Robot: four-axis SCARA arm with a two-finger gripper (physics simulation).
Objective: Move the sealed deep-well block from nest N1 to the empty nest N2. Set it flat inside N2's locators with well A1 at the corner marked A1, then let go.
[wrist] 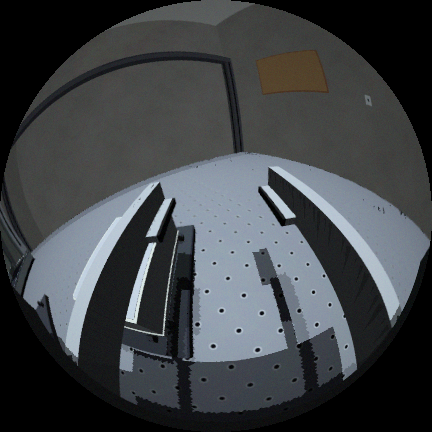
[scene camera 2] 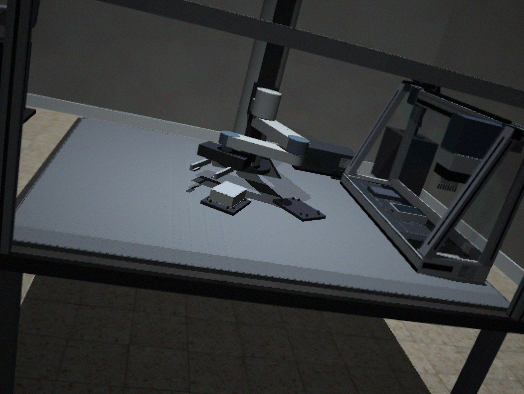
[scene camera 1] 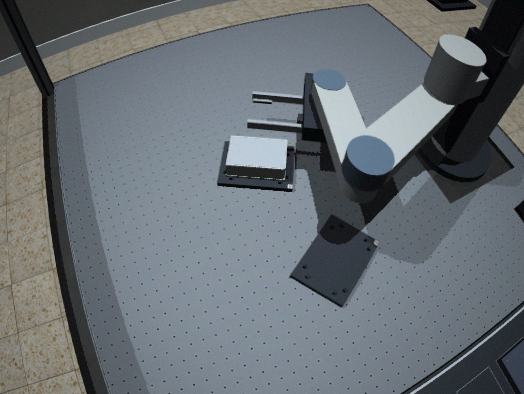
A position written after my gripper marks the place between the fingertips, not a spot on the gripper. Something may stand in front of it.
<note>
My gripper [scene camera 1: 250, 109] holds nothing. Also in view: a pale grey block [scene camera 1: 248, 157].
The pale grey block shows as well in scene camera 2 [scene camera 2: 226, 193]. My gripper also shows in the wrist view [wrist: 214, 183] and in scene camera 2 [scene camera 2: 203, 172].
</note>
